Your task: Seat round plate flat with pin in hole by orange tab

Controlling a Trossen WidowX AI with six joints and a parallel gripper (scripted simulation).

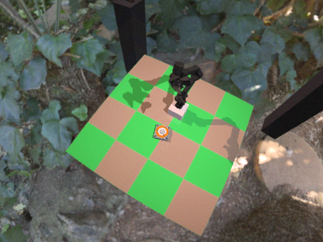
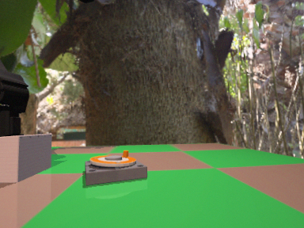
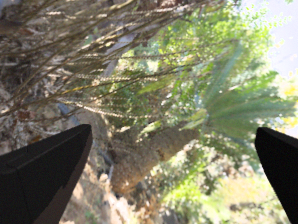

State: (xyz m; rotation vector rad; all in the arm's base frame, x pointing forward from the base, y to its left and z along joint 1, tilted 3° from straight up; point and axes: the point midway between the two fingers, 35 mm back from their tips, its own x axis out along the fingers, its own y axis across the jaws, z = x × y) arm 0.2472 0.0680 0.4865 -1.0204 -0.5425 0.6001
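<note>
Now: the grey square base 3 cm ahead of my gripper tip, 9 cm to the right of it and 57 cm below it.
</note>
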